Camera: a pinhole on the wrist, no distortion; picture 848 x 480 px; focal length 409.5 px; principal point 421.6 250.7 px. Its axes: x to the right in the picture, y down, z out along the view. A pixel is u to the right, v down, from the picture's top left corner.
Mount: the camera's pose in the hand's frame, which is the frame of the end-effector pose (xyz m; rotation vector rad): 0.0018 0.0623 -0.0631 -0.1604 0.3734 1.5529
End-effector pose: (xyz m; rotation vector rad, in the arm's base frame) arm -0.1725 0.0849 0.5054 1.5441 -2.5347 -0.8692
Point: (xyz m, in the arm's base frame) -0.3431 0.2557 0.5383
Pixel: 606.5 441.9
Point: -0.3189 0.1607 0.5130
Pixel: 512.2 285.8
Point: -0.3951 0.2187 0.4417
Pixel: 484.1 283.5
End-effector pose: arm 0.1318 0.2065 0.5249 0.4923 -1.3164 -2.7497
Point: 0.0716 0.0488 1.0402
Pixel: 767.2 350.7
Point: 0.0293 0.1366 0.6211
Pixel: 508.7 27.7
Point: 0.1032 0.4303 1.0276
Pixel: 420.9 417.8
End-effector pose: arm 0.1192 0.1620 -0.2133 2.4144 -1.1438 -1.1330
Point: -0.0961 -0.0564 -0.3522
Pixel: 451.6 119.1
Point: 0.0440 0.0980 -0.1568
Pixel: 535.6 376.8
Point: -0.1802 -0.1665 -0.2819
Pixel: 598.9 131.4
